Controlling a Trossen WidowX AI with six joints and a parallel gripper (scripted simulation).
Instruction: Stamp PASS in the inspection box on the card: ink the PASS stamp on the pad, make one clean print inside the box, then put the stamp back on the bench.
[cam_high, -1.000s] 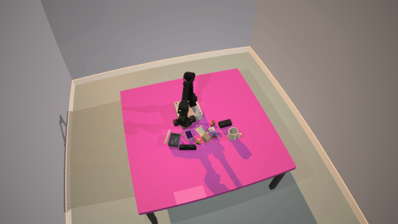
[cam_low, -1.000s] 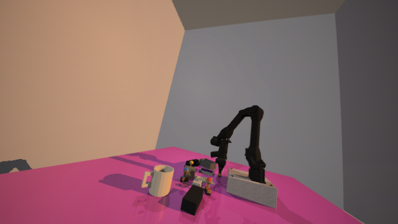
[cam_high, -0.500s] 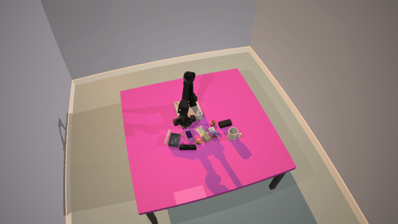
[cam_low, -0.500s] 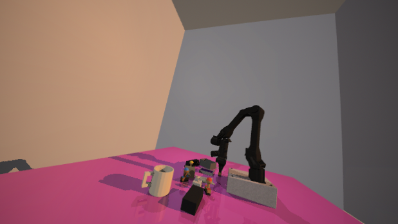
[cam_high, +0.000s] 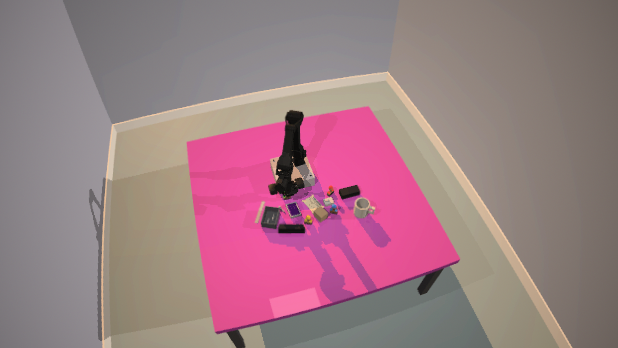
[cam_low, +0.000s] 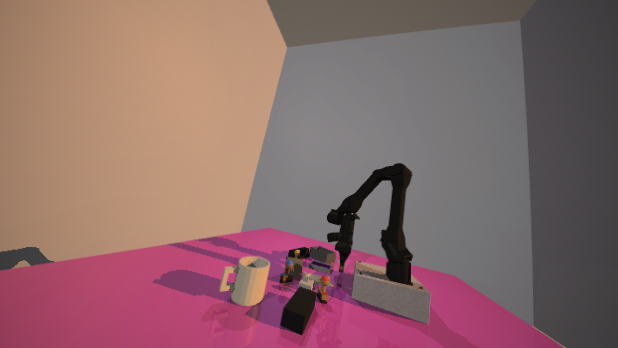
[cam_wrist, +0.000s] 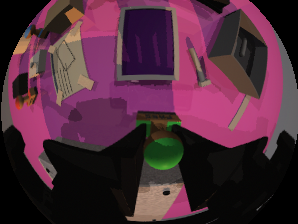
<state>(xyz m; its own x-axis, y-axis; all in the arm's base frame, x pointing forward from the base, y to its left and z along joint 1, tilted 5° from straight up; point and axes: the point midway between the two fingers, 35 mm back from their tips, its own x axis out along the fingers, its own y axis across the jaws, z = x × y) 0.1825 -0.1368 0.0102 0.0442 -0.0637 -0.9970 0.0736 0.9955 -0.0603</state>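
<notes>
My gripper tip is now 90 mm short of the purple ink pad, 30 mm above it and 10 mm to the right of it. The rest, counted from my gripper tip: white card 120 mm to the left, 80 mm ahead, 40 mm below; then dark tray 130 mm to the right, 100 mm ahead, 20 mm below; then green-knobbed stamp right at my gripper tip.
</notes>
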